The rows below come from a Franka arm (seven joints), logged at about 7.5 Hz.
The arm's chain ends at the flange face. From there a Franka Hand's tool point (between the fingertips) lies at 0.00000 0.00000 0.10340 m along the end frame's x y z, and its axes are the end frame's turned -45 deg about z.
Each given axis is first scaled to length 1.
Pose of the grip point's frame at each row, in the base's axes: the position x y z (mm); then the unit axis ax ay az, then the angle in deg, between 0 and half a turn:
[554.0 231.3 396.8 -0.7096 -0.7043 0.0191 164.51]
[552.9 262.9 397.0 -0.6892 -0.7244 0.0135 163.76]
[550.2 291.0 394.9 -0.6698 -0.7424 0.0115 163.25]
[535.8 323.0 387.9 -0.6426 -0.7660 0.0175 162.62]
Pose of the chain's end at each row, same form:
[576.2 214.4 496.4 -0.9231 -0.3783 0.0695 166.53]
[575.7 245.0 496.2 -0.9120 -0.4047 0.0669 165.59]
[573.9 272.8 493.9 -0.9010 -0.4287 0.0668 165.04]
[561.7 305.9 486.5 -0.8845 -0.4606 0.0745 164.72]

